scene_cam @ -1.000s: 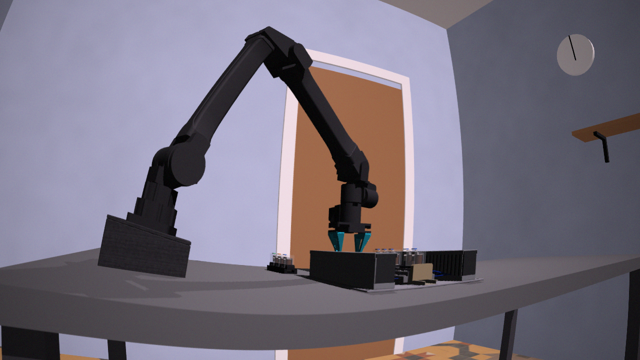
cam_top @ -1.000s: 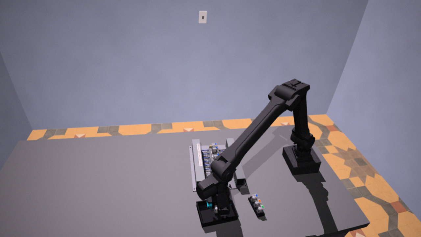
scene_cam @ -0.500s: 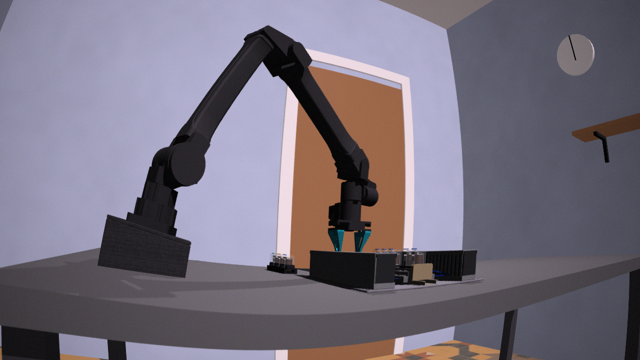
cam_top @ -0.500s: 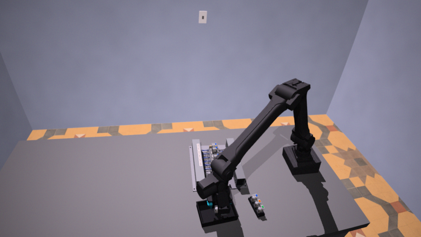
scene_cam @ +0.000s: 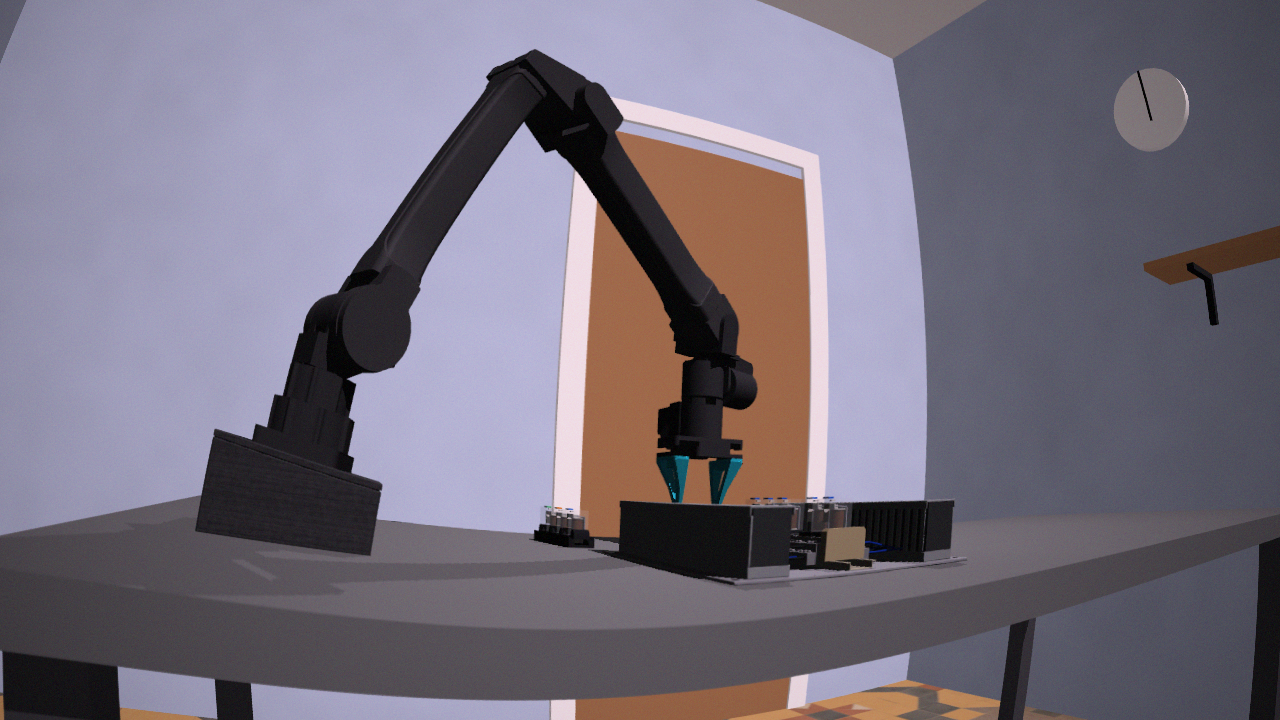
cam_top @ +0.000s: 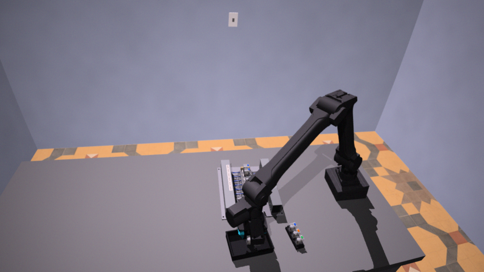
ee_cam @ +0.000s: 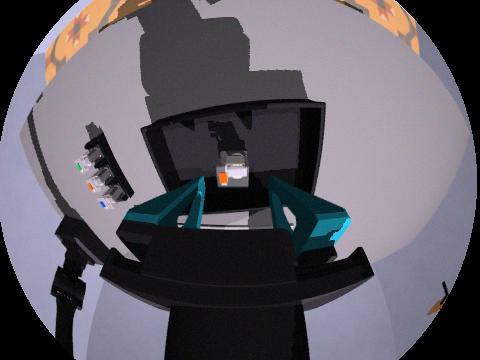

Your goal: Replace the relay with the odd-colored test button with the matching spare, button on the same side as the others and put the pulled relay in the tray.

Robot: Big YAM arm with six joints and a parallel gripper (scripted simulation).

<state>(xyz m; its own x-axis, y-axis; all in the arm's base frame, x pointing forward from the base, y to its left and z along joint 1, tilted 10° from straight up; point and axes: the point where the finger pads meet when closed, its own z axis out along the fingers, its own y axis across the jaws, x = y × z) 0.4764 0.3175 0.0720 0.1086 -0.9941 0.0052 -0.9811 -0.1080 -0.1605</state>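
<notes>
Now: hand 40 mm above the black tray.
</notes>
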